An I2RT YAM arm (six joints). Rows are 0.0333 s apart.
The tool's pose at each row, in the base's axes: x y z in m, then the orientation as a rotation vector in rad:
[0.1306 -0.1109 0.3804 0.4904 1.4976 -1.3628]
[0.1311 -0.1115 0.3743 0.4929 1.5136 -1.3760]
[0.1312 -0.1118 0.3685 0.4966 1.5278 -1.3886]
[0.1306 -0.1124 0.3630 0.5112 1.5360 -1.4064]
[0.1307 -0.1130 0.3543 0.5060 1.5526 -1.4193]
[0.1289 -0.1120 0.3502 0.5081 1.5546 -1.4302]
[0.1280 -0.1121 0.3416 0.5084 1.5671 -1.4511]
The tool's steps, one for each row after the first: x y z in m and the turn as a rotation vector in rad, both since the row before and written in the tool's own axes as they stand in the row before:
[0.0052 0.0033 -0.0002 0.0032 0.0143 -0.0148]
[0.0050 0.0029 -0.0005 0.0040 0.0136 -0.0131]
[0.0051 0.0022 -0.0004 0.0141 0.0162 -0.0092]
[0.0075 0.0045 -0.0005 -0.0004 0.0102 -0.0182]
[0.0040 0.0010 -0.0020 0.0068 0.0039 -0.0071]
[0.0076 0.0039 -0.0012 0.0083 0.0115 -0.0192]

